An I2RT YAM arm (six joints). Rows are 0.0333 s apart.
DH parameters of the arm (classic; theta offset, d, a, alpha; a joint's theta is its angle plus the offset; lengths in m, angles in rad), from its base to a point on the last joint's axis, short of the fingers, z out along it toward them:
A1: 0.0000 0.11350 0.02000 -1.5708
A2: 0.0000 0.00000 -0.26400 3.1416
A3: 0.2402 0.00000 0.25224 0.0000
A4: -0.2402 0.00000 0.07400 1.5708
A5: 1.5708 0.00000 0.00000 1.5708
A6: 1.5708 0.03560 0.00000 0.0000
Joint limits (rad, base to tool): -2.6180..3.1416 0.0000..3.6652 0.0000..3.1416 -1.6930..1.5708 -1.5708..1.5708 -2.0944..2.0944
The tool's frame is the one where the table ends.
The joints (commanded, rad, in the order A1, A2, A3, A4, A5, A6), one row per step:
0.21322 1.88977 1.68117 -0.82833 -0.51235 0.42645
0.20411 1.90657 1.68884 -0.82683 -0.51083 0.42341
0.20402 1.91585 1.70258 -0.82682 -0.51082 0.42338
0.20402 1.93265 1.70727 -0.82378 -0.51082 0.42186
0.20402 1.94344 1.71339 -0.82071 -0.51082 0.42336
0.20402 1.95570 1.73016 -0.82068 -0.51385 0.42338
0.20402 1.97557 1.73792 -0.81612 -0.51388 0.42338
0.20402 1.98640 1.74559 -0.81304 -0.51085 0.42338
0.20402 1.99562 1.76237 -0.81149 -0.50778 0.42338
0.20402 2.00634 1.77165 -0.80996 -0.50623 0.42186
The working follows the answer.
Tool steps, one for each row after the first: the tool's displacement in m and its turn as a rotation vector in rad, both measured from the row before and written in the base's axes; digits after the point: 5 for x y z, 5 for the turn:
0.00445 -0.00293 -0.00416 -0.00387 0.00546 -0.00759
0.00264 0.00051 0.00054 0.00089 -0.00440 -0.00007
0.00333 0.00069 -0.00507 -0.00234 0.00802 0.00115
0.00248 0.00051 -0.00228 0.00016 0.00242 -0.00113
0.00329 0.00078 0.00022 0.00350 -0.00390 0.00150
0.00409 0.00085 -0.00547 -0.00150 0.00740 0.00001
0.00261 0.00044 -0.00199 -0.00260 -0.00046 -0.00150
0.00303 0.00053 0.00134 -0.00076 -0.00946 -0.00153
0.00255 0.00048 -0.00156 -0.00180 -0.00122 0.00037

Tool pose at each row, in the base's axes (x y z in m, rotation vector in rad; rounded; the steps above come from the unrounded poses):
0.39541 0.10346 0.28174 0.09356 2.66314 0.88942
0.39985 0.10054 0.27758 0.10526 2.66768 0.88285
0.40249 0.10105 0.27813 0.10351 2.66323 0.88324
0.40582 0.10174 0.27306 0.10519 2.67193 0.88187
0.40830 0.10225 0.27077 0.10787 2.67377 0.88217
0.41159 0.10302 0.27100 0.10486 2.66914 0.88664
0.41568 0.10387 0.26553 0.10798 2.67660 0.88593
0.41829 0.10432 0.26354 0.10916 2.67683 0.88190
0.42132 0.10484 0.26489 0.10658 2.66797 0.87876
0.42387 0.10532 0.26333 0.10510 2.66769 0.87624

